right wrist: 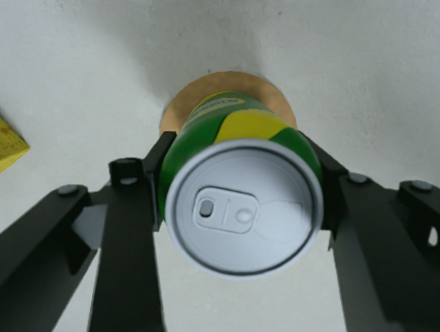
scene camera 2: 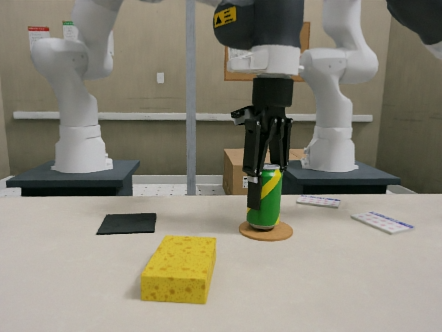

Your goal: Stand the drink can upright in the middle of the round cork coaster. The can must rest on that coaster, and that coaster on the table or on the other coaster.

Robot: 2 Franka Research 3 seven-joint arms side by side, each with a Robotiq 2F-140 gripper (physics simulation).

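Note:
The green and yellow drink can (scene camera 2: 270,202) (right wrist: 240,210) is upright over the round cork coaster (scene camera 2: 283,232) (right wrist: 232,80). Its base looks a little toward the back of the coaster in the scene view; I cannot tell whether it touches the cork or is slightly above it. The cork coaster lies flat on the table (scene camera 2: 300,280). My right gripper (scene camera 2: 267,191) (right wrist: 231,152) points down and is shut on the can, with one finger on each side of its upper part. The other coaster (scene camera 2: 128,223), square and black, lies flat at the left. My left gripper does not show.
A yellow sponge (scene camera 2: 178,265) (right wrist: 9,146) lies front left of the can. Two white printed tablets (scene camera 2: 318,201) (scene camera 2: 383,222) lie to the right. Part of my dark left forearm hangs in the top right corner. A cardboard box (scene camera 2: 235,167) stands behind the table.

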